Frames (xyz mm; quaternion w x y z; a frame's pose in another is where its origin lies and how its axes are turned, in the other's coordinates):
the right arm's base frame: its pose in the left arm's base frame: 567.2 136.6 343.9 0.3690 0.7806 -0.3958 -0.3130
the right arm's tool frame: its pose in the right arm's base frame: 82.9 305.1 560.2 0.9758 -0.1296 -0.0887 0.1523
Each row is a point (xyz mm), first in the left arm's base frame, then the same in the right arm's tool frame.
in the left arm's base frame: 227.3 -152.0 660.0
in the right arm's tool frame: -45.8 311.3 -289.2
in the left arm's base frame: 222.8 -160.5 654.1
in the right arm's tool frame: -38.7 307.3 -281.5
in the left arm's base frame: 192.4 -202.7 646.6
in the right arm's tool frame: -4.7 310.8 -241.5
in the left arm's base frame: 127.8 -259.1 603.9
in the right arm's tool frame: 34.8 290.5 -156.6
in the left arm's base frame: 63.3 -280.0 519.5
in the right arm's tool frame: 39.4 228.2 -68.2
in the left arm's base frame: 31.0 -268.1 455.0
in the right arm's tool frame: 19.8 174.3 -22.8
